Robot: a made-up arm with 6 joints. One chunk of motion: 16 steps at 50 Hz.
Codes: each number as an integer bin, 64 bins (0 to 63) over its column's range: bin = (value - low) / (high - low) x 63, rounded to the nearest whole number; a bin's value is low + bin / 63 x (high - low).
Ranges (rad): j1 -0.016..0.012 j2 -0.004..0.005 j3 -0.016..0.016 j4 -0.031..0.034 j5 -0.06..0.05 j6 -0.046..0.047
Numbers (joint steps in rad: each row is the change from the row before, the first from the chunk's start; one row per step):
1: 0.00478 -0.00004 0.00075 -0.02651 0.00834 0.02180
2: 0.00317 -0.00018 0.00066 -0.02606 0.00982 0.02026
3: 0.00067 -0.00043 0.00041 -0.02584 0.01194 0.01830
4: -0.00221 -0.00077 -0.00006 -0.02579 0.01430 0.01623
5: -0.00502 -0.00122 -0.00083 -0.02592 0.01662 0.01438
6: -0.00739 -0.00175 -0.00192 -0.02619 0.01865 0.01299
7: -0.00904 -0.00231 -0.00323 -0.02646 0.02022 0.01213
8: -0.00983 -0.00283 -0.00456 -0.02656 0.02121 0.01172
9: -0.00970 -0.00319 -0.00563 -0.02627 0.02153 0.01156
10: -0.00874 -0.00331 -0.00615 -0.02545 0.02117 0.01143
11: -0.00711 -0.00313 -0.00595 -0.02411 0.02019 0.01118
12: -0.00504 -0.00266 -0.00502 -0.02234 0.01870 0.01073
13: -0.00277 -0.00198 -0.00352 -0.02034 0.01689 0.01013
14: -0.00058 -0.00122 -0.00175 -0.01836 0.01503 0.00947
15: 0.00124 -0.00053 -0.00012 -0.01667 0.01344 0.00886
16: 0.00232 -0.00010 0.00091 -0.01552 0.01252 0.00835
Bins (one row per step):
1: 47 28 33 4 39 46
2: 43 27 33 5 40 45
3: 38 25 32 5 41 44
4: 31 23 31 5 43 42
5: 25 19 30 5 44 41
6: 19 16 28 5 45 40
7: 16 12 25 4 46 39
8: 14 8 23 4 47 39
9: 14 6 20 5 47 39
10: 16 5 19 5 46 39
11: 20 6 20 7 46 39
12: 25 9 22 8 45 38
13: 30 14 25 10 44 38
14: 35 19 28 12 43 38
15: 39 24 31 14 42 37
16: 41 27 33 15 42 37

